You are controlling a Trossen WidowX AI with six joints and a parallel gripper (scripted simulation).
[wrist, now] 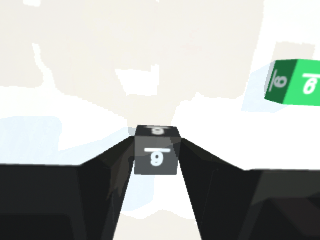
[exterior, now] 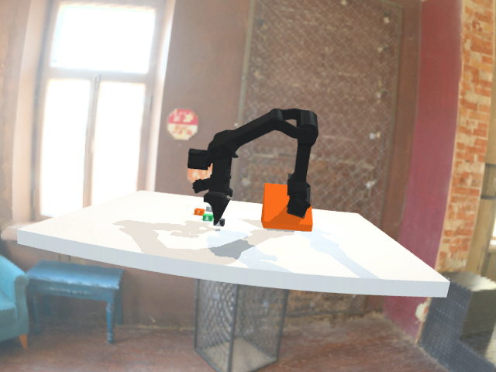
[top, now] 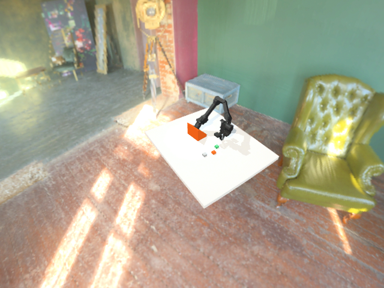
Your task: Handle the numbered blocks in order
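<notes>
Right now my gripper tip is 110 mm short of the orange block, 170 mm to the left of it and 10 mm above it. Also, from my gripper tip: grey block (100 mm ahead, 260 mm to the right, 10 mm below); black block (10 mm behind); green block (60 mm ahead, 100 mm to the right, 10 mm below).
</notes>
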